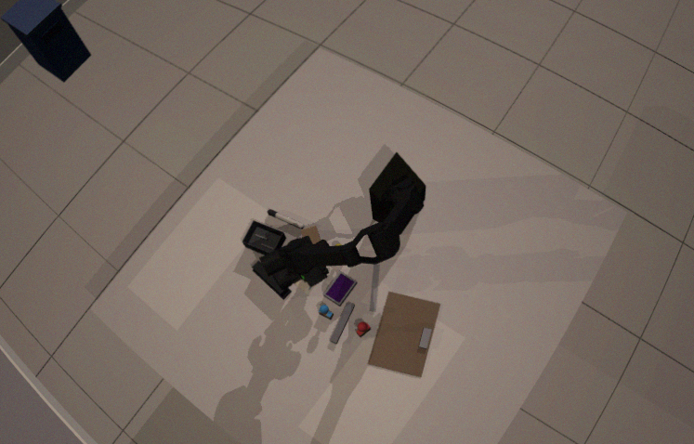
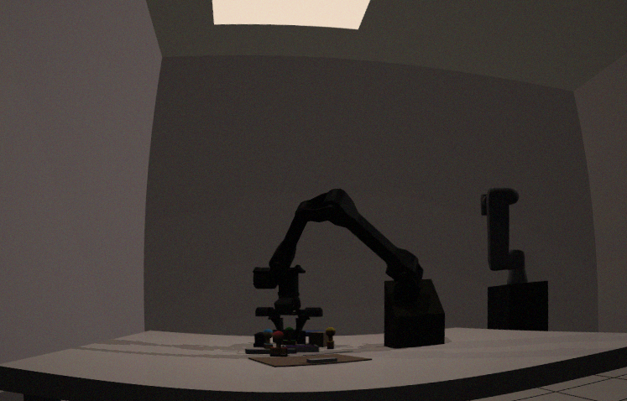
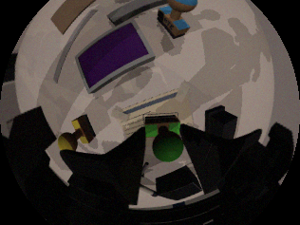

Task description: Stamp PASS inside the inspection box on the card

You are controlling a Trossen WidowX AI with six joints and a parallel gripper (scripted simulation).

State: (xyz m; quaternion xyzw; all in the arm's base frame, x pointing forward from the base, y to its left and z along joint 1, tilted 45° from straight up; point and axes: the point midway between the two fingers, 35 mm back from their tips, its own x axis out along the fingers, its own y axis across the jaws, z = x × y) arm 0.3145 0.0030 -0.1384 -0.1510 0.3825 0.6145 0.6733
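Right now the green-knobbed stamp is right at my gripper tip. The rest, counted from my gripper tip: black bar 80 mm to the right, 80 mm ahead, 10 mm below; then cream note 20 mm below; then purple ink pad 110 mm to the left, 20 mm below, 20 mm behind.
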